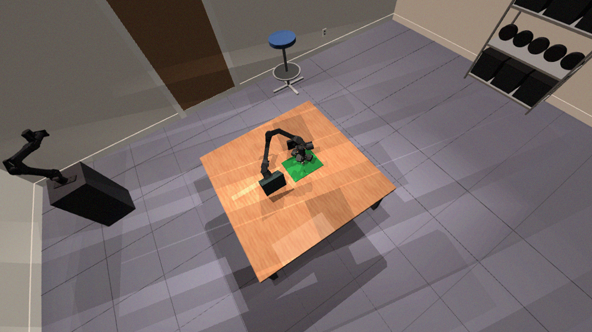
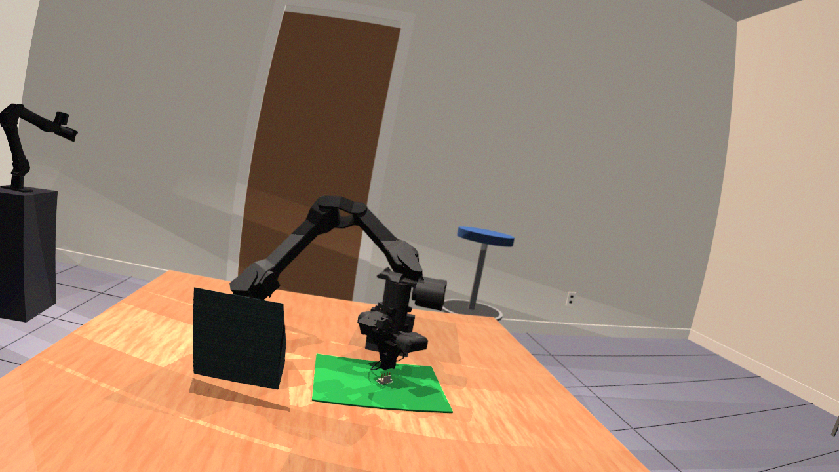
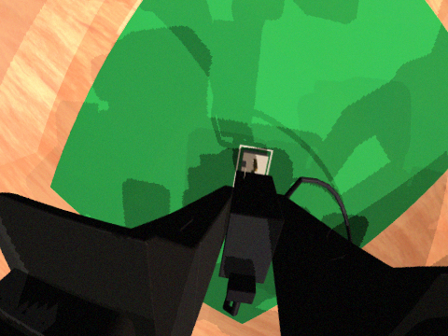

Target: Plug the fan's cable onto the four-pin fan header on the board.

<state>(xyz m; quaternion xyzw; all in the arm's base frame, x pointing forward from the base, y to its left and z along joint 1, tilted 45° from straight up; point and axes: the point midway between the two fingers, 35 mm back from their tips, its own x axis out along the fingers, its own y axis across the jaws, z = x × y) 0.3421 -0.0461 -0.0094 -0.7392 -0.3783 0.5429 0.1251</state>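
Right now the four-pin header is 1 cm ahead of my gripper tip and 5 cm below it. Also, from my gripper tip: dark fan plug 1 cm ahead, 1 cm above; green board 1 cm behind, 7 cm below; black fan 5 cm ahead, 19 cm to the left, 1 cm above.
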